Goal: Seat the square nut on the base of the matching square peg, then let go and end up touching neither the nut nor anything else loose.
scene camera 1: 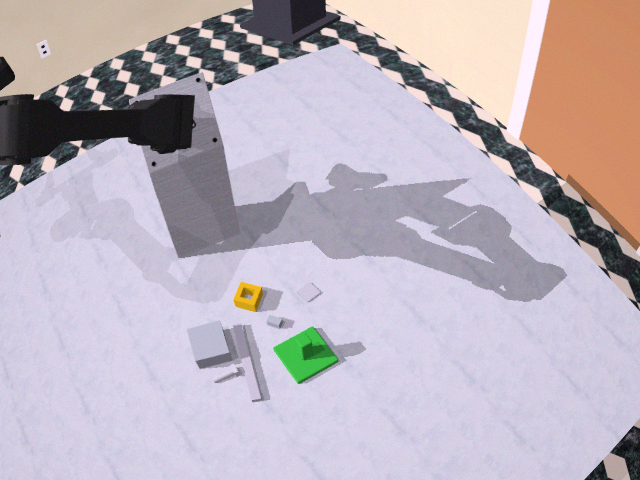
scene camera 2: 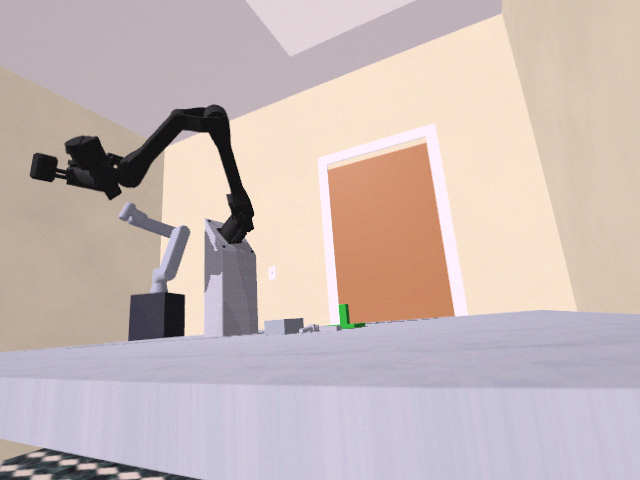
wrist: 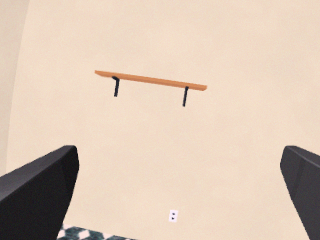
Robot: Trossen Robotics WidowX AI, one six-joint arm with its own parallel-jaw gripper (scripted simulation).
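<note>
The gripper (scene camera 2: 56, 170) can be seen here, and the wrist view shows the gripper as well (wrist: 182, 157).
</note>
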